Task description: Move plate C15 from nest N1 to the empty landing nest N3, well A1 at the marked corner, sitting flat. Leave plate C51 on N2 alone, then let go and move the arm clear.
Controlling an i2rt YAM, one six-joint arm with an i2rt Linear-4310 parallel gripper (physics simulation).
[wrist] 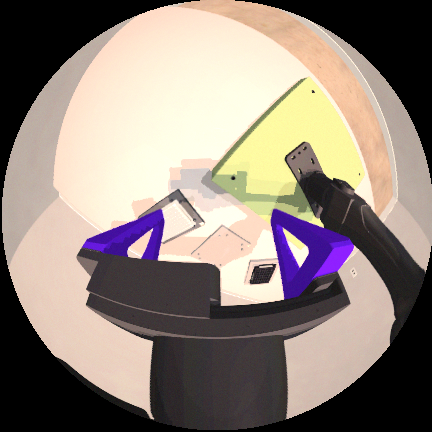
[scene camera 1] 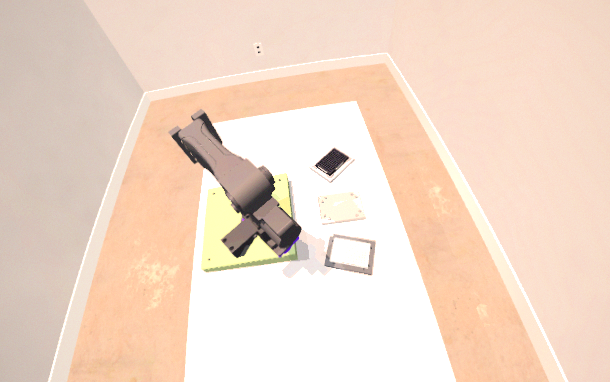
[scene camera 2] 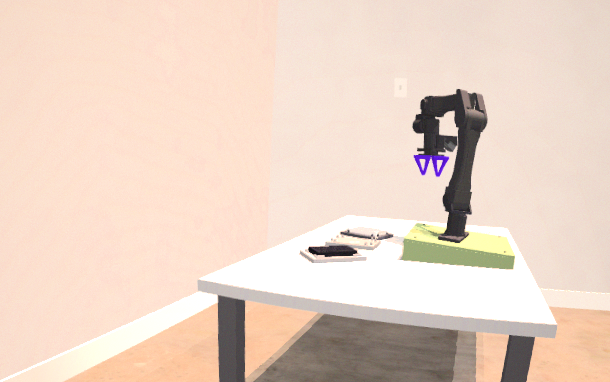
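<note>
My gripper point(scene camera 2: 430, 175) point(wrist: 217, 214) is open and empty, high above the table beside the green base. A black plate point(scene camera 1: 332, 161) point(scene camera 2: 332, 251) point(wrist: 262, 273) sits in a pale nest point(scene camera 2: 337, 259). A white plate point(scene camera 1: 351, 252) point(scene camera 2: 367, 232) point(wrist: 177, 218) sits in a dark grey nest point(scene camera 1: 348, 269). Between them lies an empty pale nest point(scene camera 1: 340, 212) point(scene camera 2: 350, 242) point(wrist: 220, 245) with small corner posts. No labels are readable, so I cannot tell which plate is C15 or C51, nor read the A1 corner mark. In scene camera 1, the arm mostly hides my fingers.
The green base block point(scene camera 1: 215, 225) point(scene camera 2: 457, 256) point(wrist: 280, 130) carries the arm and stands beside the row of nests. The white table point(scene camera 1: 310, 325) point(scene camera 2: 280, 280) has its edge beyond the nests. Shadows of the arm fall near the dark nest and the base.
</note>
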